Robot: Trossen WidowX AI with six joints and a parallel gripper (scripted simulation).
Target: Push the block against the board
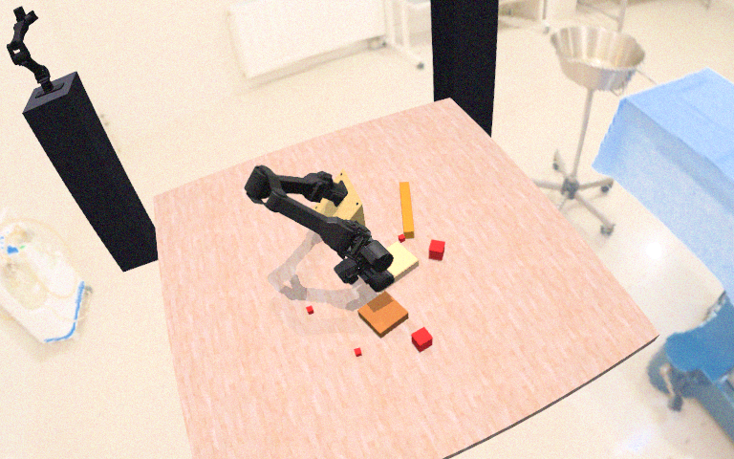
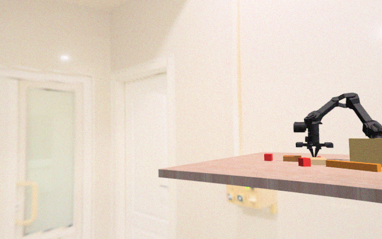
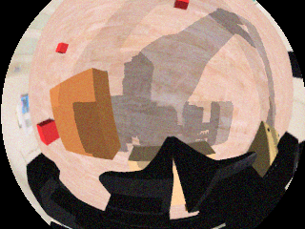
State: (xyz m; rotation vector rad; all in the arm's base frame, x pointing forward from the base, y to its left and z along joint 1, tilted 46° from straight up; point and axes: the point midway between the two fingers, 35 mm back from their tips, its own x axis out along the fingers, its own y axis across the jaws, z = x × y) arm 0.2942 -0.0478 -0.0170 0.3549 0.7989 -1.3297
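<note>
My gripper tip is 8 cm to the right of the tan board, 3 cm past it and 1 cm below it. Also, from my gripper tip: long orange bar (22 cm behind, 21 cm to the left, 1 cm above); orange square block (12 cm ahead, 1 cm above).
</note>
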